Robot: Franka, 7 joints.
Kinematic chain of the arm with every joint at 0, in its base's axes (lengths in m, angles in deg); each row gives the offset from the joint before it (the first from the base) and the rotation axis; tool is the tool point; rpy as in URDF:
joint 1: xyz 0 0 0.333 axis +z
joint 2: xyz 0 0 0 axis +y
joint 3: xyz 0 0 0.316 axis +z
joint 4: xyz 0.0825 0 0 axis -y
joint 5: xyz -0.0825 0 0.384 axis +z
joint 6: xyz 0 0 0 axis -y
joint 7: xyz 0.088 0 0 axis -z
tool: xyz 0 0 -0.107 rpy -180 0 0
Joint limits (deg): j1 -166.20..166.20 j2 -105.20..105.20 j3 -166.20..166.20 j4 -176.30..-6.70 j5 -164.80..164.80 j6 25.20..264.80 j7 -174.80..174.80
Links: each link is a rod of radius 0.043 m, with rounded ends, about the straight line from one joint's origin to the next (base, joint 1, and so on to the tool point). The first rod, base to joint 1, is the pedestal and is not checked.
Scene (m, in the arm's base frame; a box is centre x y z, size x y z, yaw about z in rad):
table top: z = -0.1
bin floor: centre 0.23 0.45 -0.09 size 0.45 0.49 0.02 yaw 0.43
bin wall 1: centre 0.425 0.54 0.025 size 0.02 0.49 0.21 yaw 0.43
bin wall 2: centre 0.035 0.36 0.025 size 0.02 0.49 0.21 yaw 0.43
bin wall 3: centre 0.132 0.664 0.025 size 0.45 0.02 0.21 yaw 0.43
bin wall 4: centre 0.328 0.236 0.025 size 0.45 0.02 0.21 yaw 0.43
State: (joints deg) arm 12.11 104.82 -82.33 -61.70 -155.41 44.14 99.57
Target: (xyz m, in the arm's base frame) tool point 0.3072 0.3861 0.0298
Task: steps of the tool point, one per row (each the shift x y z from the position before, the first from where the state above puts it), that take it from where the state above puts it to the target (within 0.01 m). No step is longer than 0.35 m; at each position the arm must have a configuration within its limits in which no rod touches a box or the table.
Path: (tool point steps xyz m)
1: -0.0616 -0.1891 0.2157
2: -0.1771 -0.1412 0.2078
3: -0.2575 -0.0385 0.1739
4: -0.2751 0.0931 0.1166
5: -0.2206 0.2144 0.0426
6: -0.1075 0.2865 -0.0381
7: 0.0293 0.2843 -0.1131
8: 0.1469 0.2067 -0.1713
9: 0.2083 0.0770 -0.2029
10: 0.1964 -0.0640 -0.2035
11: 0.1194 -0.1742 -0.1737

